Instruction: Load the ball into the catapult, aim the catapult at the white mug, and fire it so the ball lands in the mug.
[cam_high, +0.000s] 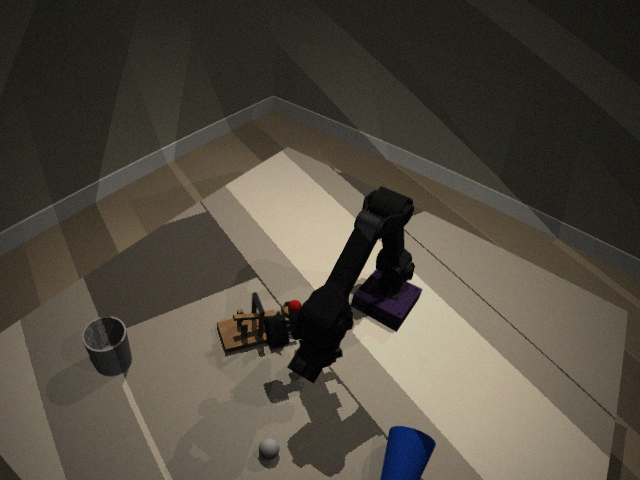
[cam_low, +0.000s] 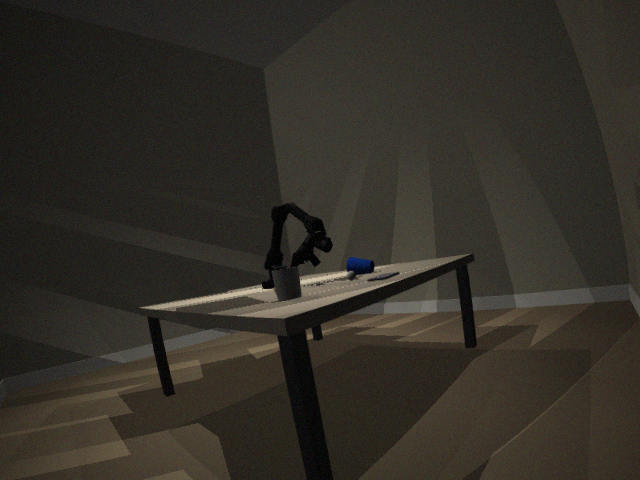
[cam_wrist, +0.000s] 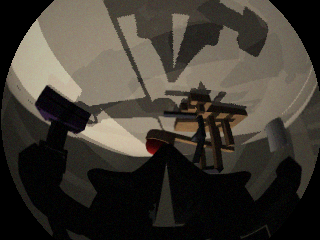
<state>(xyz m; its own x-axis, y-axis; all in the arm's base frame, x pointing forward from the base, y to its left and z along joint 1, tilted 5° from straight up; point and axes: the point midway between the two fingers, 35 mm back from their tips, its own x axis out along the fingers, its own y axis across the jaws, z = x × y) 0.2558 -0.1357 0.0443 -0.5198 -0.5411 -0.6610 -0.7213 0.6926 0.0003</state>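
Right now my gripper tip is 40 mm past the red ball, 20 mm to the left of it and 10 mm above it. Round my gripper tip: white mug (320 mm to the right, 260 mm ahead, 50 mm below); then wooden catapult (60 mm to the right, 20 mm below, 10 mm ahead); then flat dark slab (450 mm ahead, 70 mm below, 20 mm to the left).
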